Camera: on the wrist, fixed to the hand. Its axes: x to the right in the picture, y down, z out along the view.
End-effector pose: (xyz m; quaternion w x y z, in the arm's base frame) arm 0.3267 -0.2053 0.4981 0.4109 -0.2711 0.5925 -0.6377
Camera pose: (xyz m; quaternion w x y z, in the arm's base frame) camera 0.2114 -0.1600 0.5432 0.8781 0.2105 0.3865 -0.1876
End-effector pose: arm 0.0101 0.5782 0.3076 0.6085 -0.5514 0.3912 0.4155
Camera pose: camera 0.0748 0.4634 0.3068 0.2743 0.1074 0.6193 0.7278
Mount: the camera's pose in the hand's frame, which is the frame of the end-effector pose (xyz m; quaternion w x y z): 0.0148 -0.0657 -0.1133 0.6524 0.1892 -0.1764 0.7124
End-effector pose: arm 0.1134 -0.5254 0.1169 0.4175 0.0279 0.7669 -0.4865
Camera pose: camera 0.0048 -0.4781 0.1747 0.7490 0.5577 0.3148 -0.1700
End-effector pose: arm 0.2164 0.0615 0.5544 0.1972 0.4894 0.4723 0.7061
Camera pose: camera 0.0984 0.0500 0.4969 0.3836 -0.8176 -0.0583 -0.4254
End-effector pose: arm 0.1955 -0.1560 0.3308 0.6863 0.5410 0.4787 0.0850
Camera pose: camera 0.0921 -0.0980 0.2732 0.3693 0.8388 -0.1781 0.3584
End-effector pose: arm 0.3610 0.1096 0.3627 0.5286 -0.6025 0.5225 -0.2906
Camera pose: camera 0.2841 0.0511 0.4524 0.7581 0.0279 0.6219 0.1944
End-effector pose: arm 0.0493 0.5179 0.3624 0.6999 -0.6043 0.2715 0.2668
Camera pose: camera 0.0994 0.3980 0.3842 0.4288 -0.0213 0.5346 0.7279
